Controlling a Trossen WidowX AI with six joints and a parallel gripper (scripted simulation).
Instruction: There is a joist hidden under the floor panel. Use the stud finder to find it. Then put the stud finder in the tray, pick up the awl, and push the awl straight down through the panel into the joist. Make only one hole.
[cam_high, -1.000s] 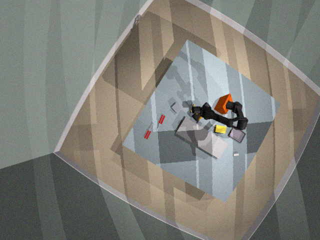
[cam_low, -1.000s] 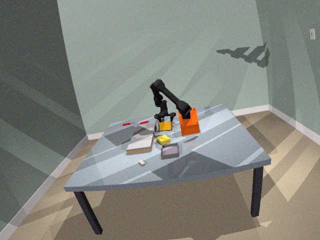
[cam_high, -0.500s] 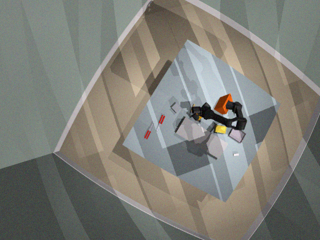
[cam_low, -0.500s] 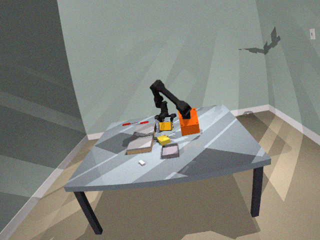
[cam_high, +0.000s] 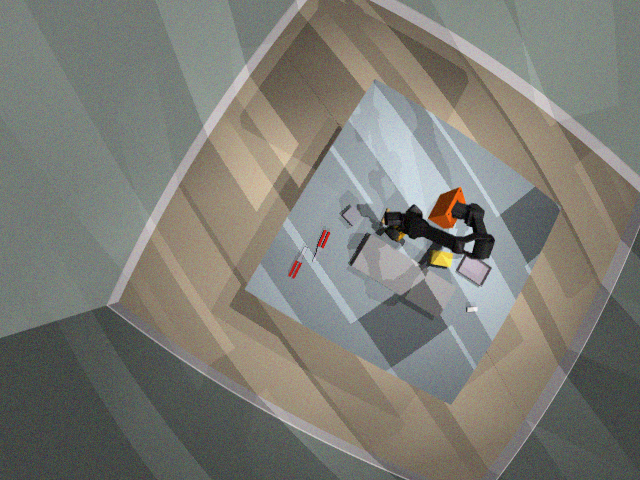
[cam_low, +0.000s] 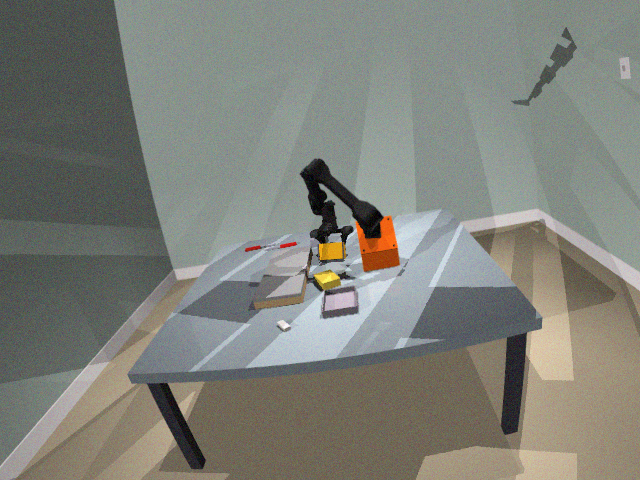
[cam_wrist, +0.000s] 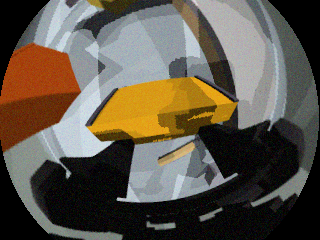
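My gripper tip is 30 mm short of the awl, 70 mm to the left of it and 20 mm above it. From my gripper tip the other things lie so: square window 30 mm ahead, 10 mm to the right, 10 mm below; yellow stud finder 20 mm ahead; grey block 100 mm ahead, 210 mm to the right, 10 mm below.
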